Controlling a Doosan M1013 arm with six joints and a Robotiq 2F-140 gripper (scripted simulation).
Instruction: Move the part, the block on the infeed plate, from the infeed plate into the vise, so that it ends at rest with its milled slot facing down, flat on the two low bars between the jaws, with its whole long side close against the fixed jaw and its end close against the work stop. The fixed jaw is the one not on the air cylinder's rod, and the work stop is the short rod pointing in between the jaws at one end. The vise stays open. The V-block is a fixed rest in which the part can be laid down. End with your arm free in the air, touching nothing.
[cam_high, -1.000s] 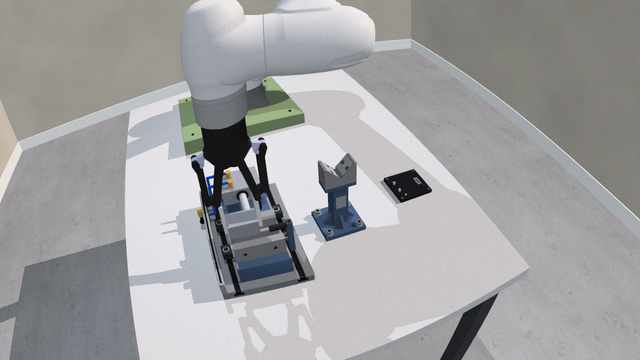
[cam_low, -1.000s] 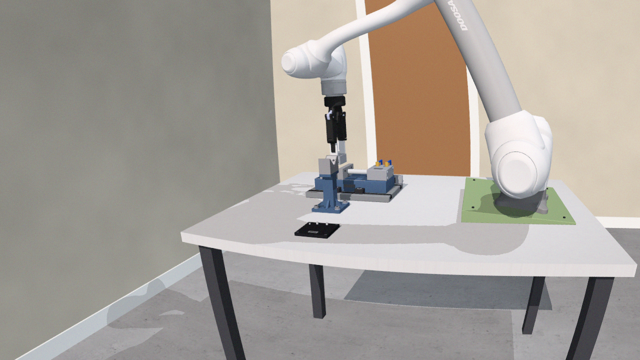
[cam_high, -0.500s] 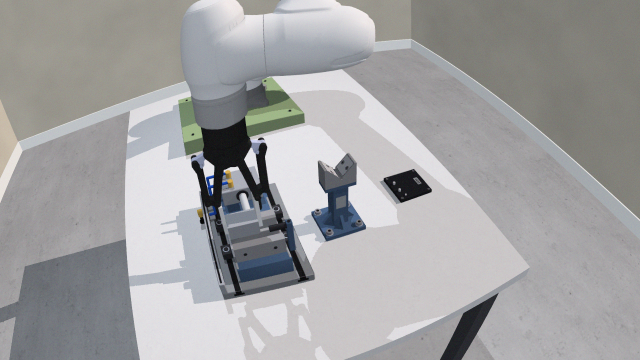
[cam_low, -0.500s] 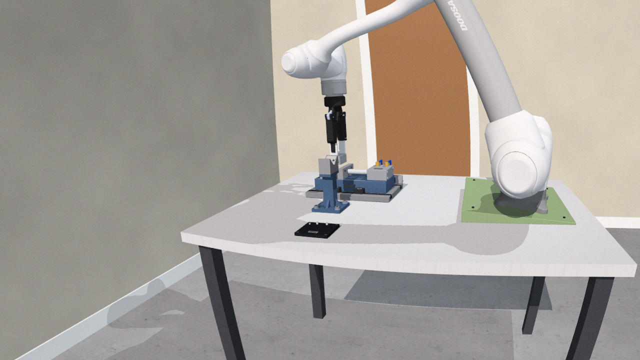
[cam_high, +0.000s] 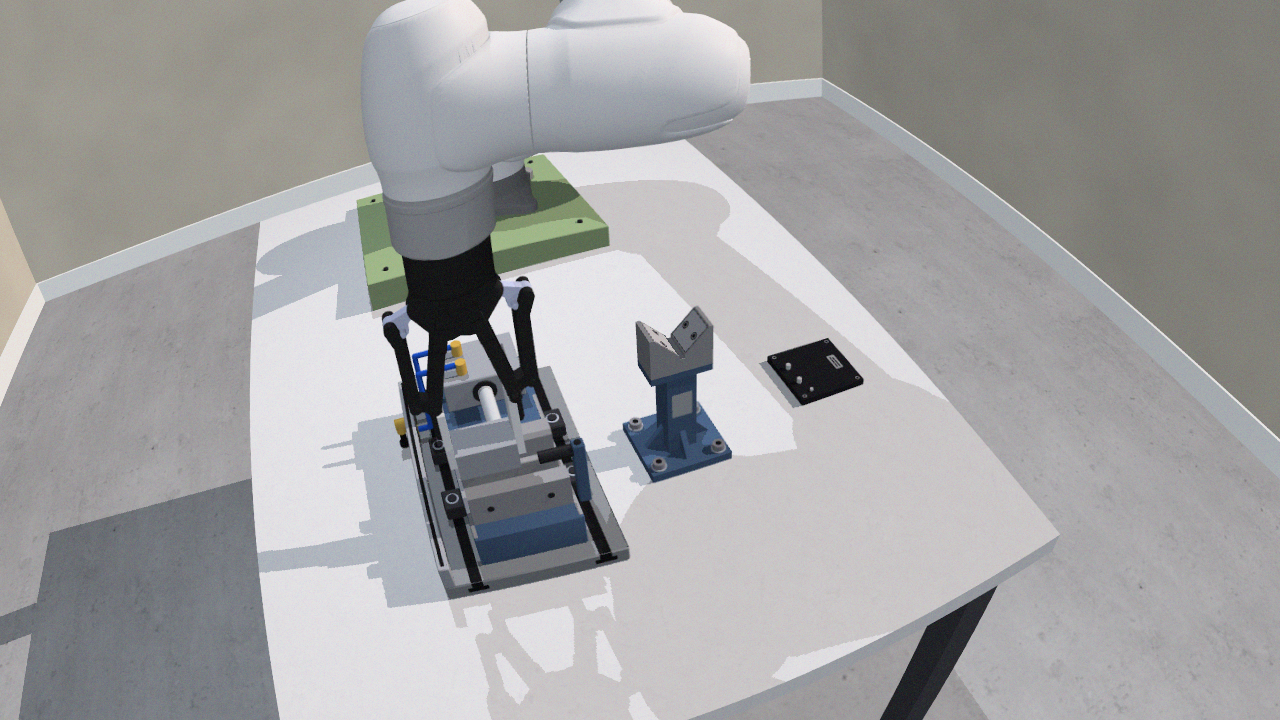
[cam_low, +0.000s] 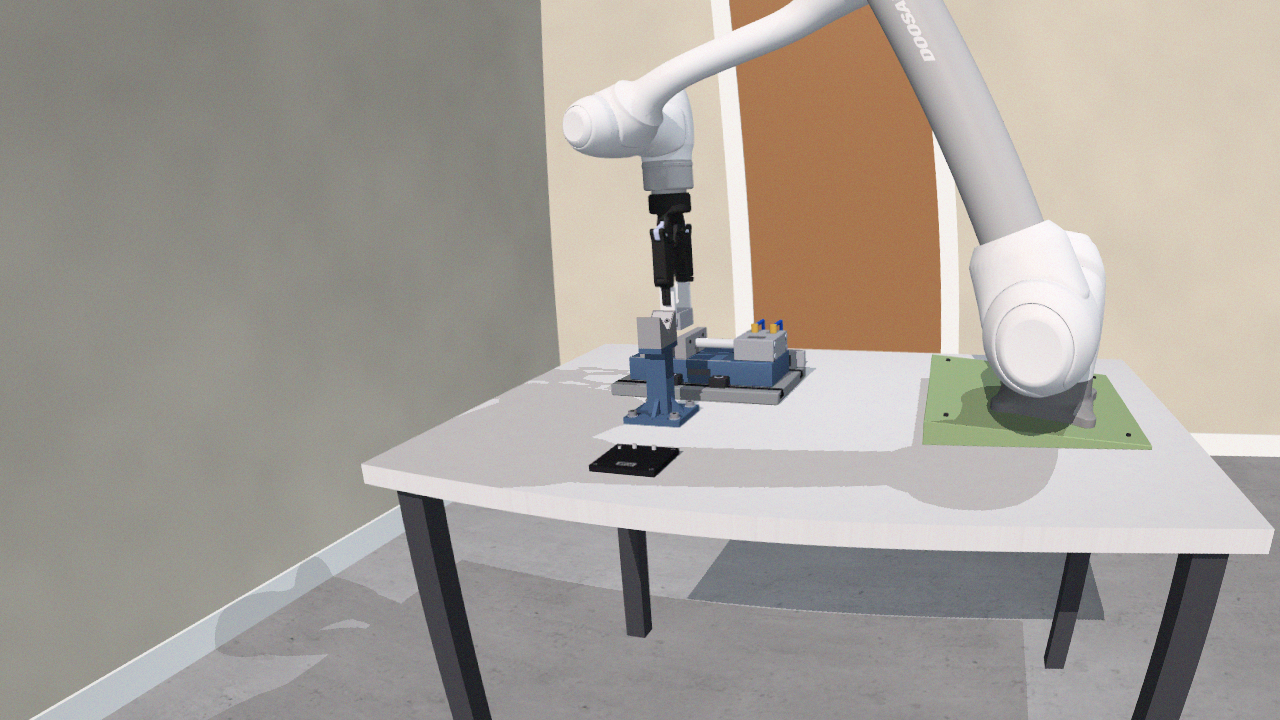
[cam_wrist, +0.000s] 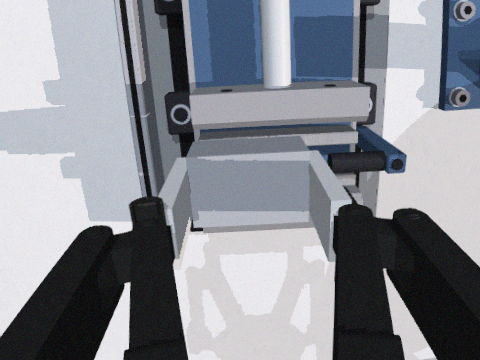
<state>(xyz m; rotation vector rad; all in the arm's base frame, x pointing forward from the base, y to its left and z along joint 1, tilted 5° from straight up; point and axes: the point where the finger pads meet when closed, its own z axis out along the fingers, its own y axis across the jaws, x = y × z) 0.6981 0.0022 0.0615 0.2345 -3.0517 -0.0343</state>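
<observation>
The part lies 30 mm below my hand. The rest, counted from my hand: work stop: 10 mm behind, 70 mm to the left, 50 mm below; fixed jaw: 30 mm ahead, 20 mm to the left, 60 mm below; moving jaw: 40 mm behind, 10 mm to the left, 60 mm below.
</observation>
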